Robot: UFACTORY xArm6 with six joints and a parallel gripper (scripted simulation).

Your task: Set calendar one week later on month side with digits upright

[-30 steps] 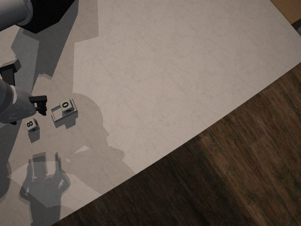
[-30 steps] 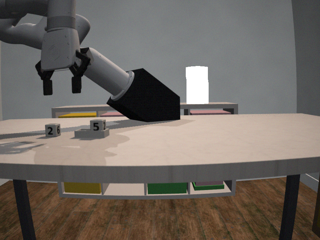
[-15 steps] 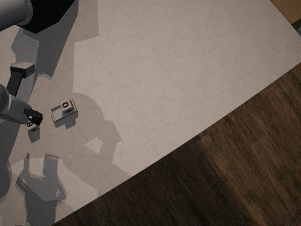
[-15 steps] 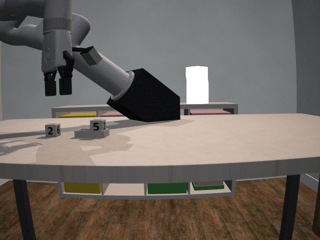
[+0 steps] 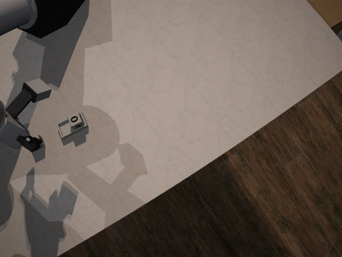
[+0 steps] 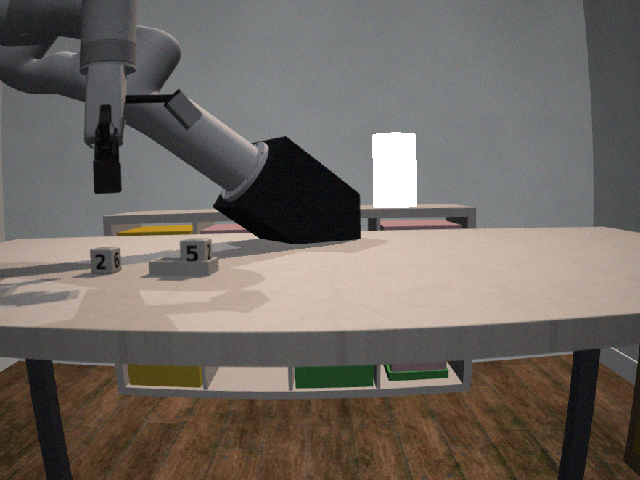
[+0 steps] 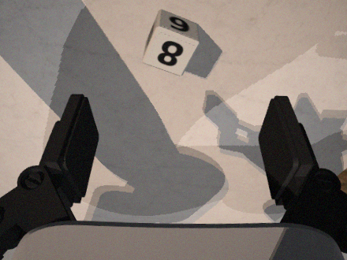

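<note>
Right now the white cube is 10 mm behind my hand, 10 mm to the right of it and 100 mm below it. Also, from my hand: grey tray 30 mm ahead, 90 mm to the left, 100 mm below.
</note>
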